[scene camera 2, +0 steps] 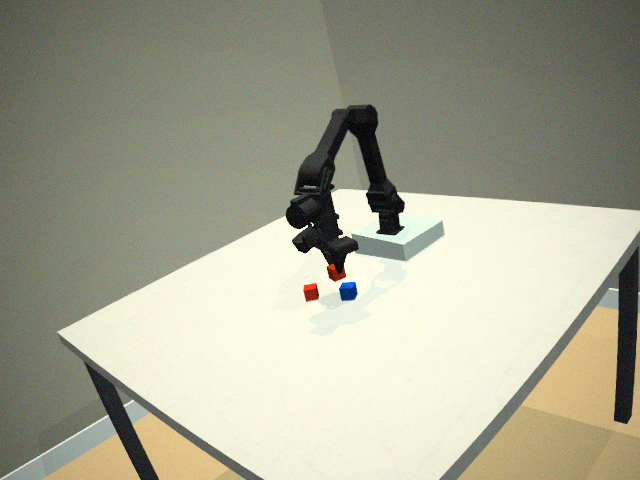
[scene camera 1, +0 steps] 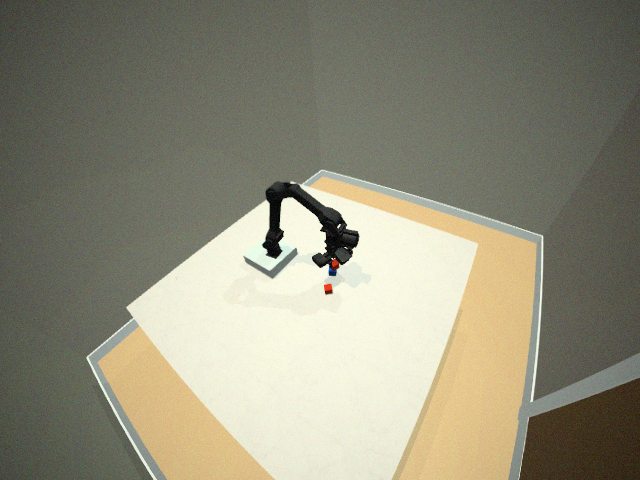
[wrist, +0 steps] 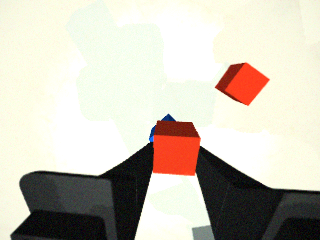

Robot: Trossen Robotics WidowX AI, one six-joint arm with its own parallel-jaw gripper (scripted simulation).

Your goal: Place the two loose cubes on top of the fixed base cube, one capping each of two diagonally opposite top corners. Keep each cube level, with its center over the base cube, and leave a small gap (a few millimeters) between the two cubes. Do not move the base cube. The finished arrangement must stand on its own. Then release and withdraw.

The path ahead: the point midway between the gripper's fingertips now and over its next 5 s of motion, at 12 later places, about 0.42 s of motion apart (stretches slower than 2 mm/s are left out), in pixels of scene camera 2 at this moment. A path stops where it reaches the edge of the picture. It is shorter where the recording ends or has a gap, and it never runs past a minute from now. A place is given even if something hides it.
The gripper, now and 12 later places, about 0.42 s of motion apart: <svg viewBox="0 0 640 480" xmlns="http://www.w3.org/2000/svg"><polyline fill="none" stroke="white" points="336,271 337,272 338,278 339,280 339,277 338,274 337,270 328,266 303,255 305,273 308,280 309,287 310,291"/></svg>
